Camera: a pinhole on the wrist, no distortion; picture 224 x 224 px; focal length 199.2 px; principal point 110.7 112.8 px. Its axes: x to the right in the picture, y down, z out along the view. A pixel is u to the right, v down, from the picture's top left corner.
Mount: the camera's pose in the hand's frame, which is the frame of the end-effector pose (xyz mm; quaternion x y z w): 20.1 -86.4 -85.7 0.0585 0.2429 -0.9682 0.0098
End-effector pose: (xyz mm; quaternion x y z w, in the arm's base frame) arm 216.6 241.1 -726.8 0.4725 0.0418 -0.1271 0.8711
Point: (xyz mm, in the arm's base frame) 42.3 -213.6 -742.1
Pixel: 128.0 97.7
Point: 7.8 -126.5 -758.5
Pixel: 156.1 101.9
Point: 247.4 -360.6 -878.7
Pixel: 39.2 137.8
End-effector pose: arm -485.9 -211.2 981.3 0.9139 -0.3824 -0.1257 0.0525
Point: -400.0 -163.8 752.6
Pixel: 49.9 47.9
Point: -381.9 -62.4 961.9
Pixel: 182.3 187.8
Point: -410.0 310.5 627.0
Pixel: 186.9 164.5
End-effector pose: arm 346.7 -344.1 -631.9 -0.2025 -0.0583 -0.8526 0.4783
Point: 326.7 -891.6 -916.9
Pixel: behind the camera
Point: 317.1 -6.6 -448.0
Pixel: 191.4 86.9
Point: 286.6 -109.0 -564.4
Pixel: 217.2 99.7
